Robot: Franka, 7 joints.
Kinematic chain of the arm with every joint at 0, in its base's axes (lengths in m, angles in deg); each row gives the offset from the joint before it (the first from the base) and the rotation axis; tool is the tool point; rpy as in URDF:
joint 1: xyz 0 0 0.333 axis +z
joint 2: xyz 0 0 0 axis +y
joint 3: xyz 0 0 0.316 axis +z
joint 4: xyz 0.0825 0 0 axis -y
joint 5: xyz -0.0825 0 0.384 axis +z
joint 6: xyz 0 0 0 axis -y
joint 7: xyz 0.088 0 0 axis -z
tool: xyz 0 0 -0.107 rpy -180 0 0
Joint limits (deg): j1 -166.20..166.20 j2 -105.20..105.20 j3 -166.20..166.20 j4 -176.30..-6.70 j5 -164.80..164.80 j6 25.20..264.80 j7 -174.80..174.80
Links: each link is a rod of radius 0.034 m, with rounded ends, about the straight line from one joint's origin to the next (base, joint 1, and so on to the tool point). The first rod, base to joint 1, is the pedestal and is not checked.
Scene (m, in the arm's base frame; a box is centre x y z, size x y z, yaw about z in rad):
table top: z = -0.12
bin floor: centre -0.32 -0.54 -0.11 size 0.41 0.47 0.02 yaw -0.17
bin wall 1: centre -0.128 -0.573 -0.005 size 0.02 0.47 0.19 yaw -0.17
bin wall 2: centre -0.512 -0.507 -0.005 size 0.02 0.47 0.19 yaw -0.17
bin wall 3: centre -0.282 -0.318 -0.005 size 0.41 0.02 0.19 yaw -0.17
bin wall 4: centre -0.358 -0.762 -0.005 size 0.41 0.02 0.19 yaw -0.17
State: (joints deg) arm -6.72 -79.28 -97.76 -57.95 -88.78 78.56 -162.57
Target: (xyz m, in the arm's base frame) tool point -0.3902 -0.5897 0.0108
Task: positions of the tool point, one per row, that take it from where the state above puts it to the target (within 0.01 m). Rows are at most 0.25 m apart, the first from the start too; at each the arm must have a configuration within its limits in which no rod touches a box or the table.
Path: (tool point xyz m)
1: -0.5570 -0.4794 0.2354
2: -0.3902 -0.5897 0.2104
3: -0.3902 -0.5897 0.0108

